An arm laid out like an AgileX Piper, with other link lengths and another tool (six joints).
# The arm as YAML. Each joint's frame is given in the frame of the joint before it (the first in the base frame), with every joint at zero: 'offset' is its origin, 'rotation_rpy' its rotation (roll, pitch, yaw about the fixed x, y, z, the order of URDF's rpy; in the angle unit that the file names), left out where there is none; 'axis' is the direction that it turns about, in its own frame. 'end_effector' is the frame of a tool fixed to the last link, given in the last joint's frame.
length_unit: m
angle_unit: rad
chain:
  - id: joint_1
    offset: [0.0, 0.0, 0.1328]
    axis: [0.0, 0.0, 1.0]
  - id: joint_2
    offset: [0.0, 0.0, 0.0]
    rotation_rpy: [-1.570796, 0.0, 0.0]
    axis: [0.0, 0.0, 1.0]
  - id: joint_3
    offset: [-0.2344, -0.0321, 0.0]
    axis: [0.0, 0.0, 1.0]
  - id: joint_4
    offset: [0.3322, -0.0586, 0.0]
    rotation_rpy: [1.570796, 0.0, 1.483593]
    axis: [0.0, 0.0, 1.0]
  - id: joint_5
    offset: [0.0, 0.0, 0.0]
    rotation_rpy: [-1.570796, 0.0, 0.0]
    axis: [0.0, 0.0, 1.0]
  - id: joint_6
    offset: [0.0, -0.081, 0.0]
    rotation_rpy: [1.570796, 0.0, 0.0]
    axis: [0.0, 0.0, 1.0]
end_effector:
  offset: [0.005, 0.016, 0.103]
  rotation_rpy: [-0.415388, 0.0, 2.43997]
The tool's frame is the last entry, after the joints.
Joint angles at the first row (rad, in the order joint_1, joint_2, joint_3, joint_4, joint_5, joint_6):
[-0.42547, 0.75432, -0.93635, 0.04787, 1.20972, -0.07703]
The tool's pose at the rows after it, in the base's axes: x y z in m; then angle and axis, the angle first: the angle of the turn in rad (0 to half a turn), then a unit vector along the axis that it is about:
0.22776, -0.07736, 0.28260, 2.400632, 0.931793, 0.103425, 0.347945
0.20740, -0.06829, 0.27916, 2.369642, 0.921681, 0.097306, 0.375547
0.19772, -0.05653, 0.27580, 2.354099, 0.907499, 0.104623, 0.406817
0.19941, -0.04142, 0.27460, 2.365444, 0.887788, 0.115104, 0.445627
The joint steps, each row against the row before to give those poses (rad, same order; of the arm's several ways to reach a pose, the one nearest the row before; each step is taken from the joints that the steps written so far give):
[-0.00004, -0.19164, 0.11698, -0.00223, 0.00141, 0.00749]
[0.00002, -0.15724, 0.09343, -0.00085, -0.00003, 0.00002]
[0.03819, -0.11779, 0.07097, -0.00625, -0.01323, 0.00752]
[0.08019, -0.07327, 0.05254, -0.00950, -0.04317, 0.03466]

